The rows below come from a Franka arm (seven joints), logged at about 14 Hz.
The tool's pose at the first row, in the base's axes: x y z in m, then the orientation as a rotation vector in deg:
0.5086, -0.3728, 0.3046, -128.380, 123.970, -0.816
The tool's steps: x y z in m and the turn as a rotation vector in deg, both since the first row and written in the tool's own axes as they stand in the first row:
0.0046, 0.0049, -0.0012, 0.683, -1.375, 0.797
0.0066, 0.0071, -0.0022, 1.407, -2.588, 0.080
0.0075, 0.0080, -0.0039, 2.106, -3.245, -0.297
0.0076, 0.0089, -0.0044, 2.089, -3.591, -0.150
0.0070, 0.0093, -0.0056, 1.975, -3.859, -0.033
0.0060, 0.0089, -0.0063, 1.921, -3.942, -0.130
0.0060, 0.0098, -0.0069, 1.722, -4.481, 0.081
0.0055, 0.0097, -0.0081, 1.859, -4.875, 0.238
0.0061, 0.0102, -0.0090, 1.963, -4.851, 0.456
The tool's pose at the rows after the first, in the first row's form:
0.5038, -0.3776, 0.3056, -126.494, 123.832, 0.002
0.5017, -0.3797, 0.3065, -126.300, 122.080, 0.555
0.5008, -0.3806, 0.3082, -126.015, 120.995, 0.524
0.4999, -0.3808, 0.3087, -125.699, 120.992, 0.924
0.4994, -0.3802, 0.3099, -125.502, 121.042, 1.340
0.4998, -0.3792, 0.3106, -125.592, 120.920, 1.486
0.4988, -0.3792, 0.3112, -125.204, 120.975, 2.288
0.4989, -0.3787, 0.3124, -124.772, 120.880, 2.573
0.4984, -0.3794, 0.3133, -124.500, 121.079, 2.441

